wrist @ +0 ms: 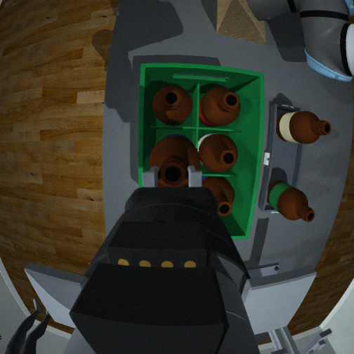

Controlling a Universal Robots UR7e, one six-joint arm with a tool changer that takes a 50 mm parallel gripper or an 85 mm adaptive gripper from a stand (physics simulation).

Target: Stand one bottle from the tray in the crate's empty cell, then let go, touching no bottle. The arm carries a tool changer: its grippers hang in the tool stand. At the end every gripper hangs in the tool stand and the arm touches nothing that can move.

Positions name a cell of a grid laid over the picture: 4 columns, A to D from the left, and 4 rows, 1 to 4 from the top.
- brown bottle: B2
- cream-labelled bottle: D2
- green-labelled bottle: D3
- green-labelled bottle: B2
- brown bottle: C3
